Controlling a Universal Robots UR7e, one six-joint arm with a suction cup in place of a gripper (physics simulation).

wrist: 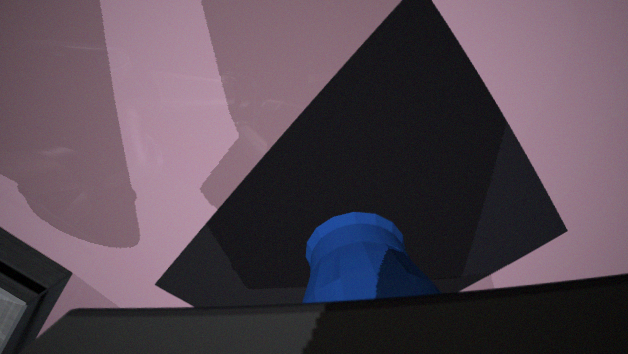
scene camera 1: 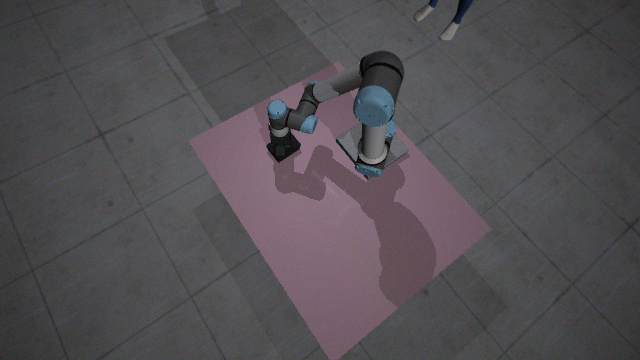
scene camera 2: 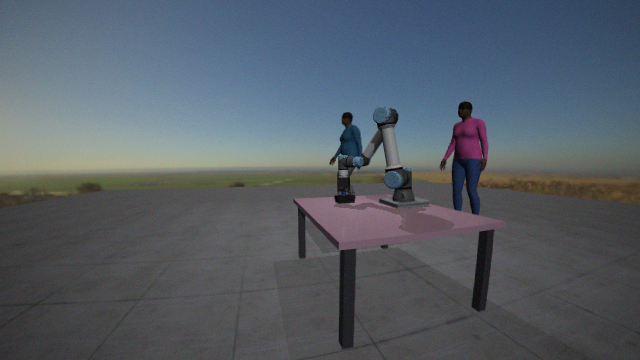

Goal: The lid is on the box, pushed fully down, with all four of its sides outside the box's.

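Seen in the pictures: hand, its tool point: (wrist: 349, 230) (scene camera 2: 343, 197); arm's base, origin of its link: (scene camera 2: 403, 199).
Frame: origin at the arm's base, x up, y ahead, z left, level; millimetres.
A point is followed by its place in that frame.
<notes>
The dark, nearly black square lid (scene camera 1: 290, 151) {x 4, y 337, z -210 mm} (scene camera 2: 350, 198) {x -2, y 318, z -208 mm} (wrist: 390, 125) {x 16, y 388, z -226 mm} is at the table's far left part in scene camera 1, level as far as I can tell. My gripper's blue suction cup (scene camera 2: 344, 193) (wrist: 355, 222) points down and meets the lid's top; suction holds it. The box does not show apart from the lid: in both scene views they make one low dark block close to the table top, and in the wrist view the lid covers what is beneath. I cannot tell how deep the lid sits or whether all four sides are outside the box's.
The pink table (scene camera 1: 310, 260) {x -36, y 553, z 245 mm} (scene camera 2: 350, 225) {x -35, y 576, z 391 mm} carries the arm's grey base plate (scene camera 1: 398, 150) {x 4, y -89, z 82 mm} (scene camera 2: 422, 202) {x -6, y -80, z 107 mm}. A dark-edged grey corner (wrist: 42, 275) {x -23, y 111, z -136 mm} shows at lower left in the wrist view. Two people (scene camera 2: 350, 140) (scene camera 2: 469, 142) stand behind the table. Arm shadows lie across the table.
</notes>
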